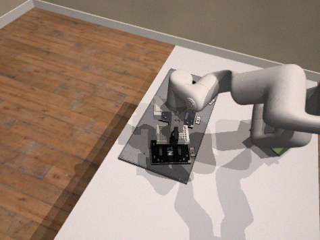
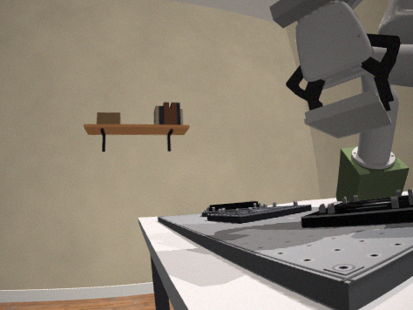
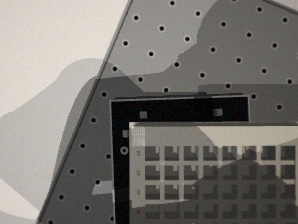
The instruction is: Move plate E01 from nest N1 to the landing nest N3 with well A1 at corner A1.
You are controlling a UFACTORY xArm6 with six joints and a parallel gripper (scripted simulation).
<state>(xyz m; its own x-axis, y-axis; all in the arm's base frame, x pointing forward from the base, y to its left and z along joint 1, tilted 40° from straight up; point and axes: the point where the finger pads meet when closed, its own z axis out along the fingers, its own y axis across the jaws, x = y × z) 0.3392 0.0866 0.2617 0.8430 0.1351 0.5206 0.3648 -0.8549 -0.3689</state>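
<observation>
Right now my hand is 13 cm above the black nest. The rest, counted from my hand: black plate: 40 cm to the right, 11 cm below; white well plate: 1 cm below.
</observation>
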